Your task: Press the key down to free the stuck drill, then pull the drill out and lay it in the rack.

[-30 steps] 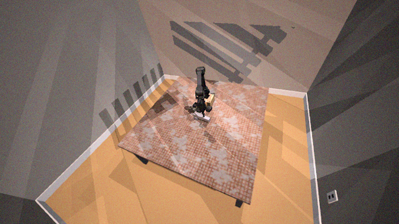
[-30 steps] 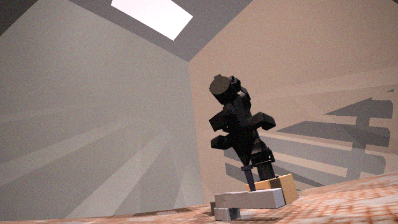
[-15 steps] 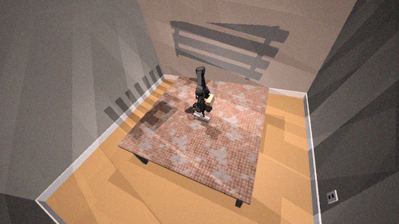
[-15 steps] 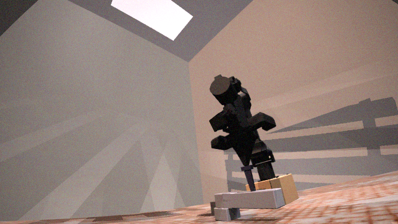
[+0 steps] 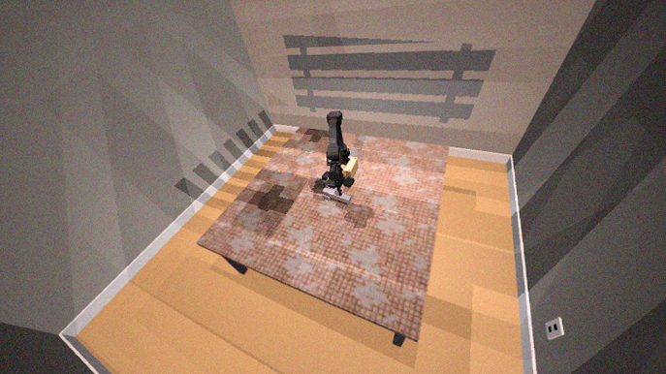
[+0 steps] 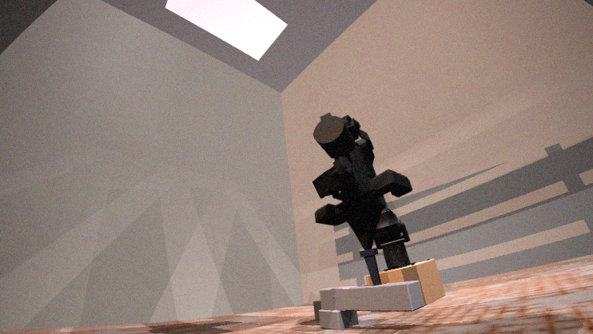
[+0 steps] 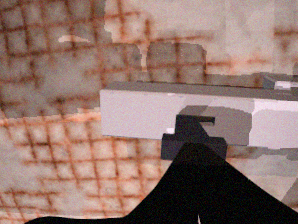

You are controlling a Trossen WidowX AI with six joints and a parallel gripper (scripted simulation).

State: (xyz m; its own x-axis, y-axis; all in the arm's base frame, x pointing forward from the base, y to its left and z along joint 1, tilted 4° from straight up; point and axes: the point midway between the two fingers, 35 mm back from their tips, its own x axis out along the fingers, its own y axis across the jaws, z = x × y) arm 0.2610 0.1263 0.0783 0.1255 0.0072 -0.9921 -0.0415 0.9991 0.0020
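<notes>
Now: the dark key 3 cm below my gripper tip. The rest, counted from my gripper tip: dark block: 21 cm to the right, 10 cm below, 7 cm behind; then grey block: 8 cm below, 4 cm to the right; then drill: 7 cm below, 6 cm to the right.
</notes>
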